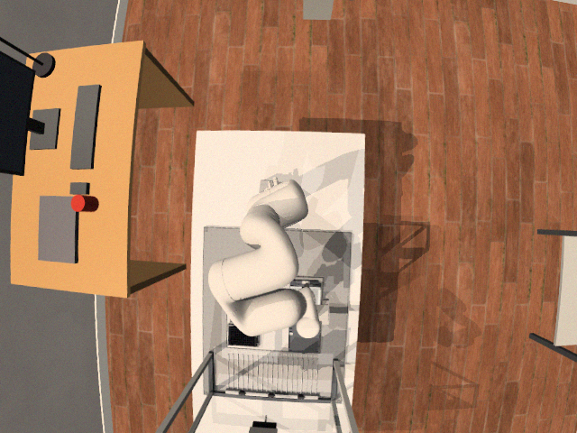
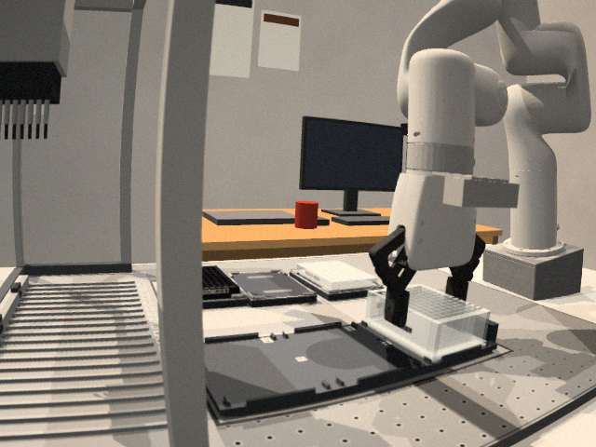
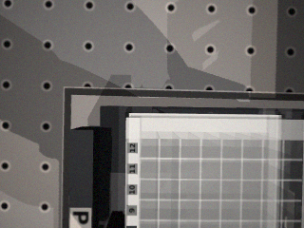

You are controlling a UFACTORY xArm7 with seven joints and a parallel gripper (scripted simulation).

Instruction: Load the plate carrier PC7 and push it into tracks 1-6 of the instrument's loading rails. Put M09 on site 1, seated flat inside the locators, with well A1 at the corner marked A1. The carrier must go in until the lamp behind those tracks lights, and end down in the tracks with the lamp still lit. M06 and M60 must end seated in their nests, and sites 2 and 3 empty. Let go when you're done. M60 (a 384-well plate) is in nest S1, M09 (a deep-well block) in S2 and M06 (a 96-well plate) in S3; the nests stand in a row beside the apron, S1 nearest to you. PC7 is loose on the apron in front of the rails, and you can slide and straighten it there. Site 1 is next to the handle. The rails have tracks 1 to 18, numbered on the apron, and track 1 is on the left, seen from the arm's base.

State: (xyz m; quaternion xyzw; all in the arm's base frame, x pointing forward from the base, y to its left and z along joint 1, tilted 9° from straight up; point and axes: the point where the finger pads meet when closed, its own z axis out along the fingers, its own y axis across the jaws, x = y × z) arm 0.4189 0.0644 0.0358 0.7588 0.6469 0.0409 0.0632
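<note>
Now: hand 1 cm above the clear deep-well block M09. From my hand the other things lie so: nest S2: 4 cm ahead, 27 cm to the right, 4 cm below; dark plate carrier PC7: 10 cm ahead, 2 cm to the right, 3 cm below; black plate: 15 cm ahead, 30 cm to the right, 2 cm below.
</note>
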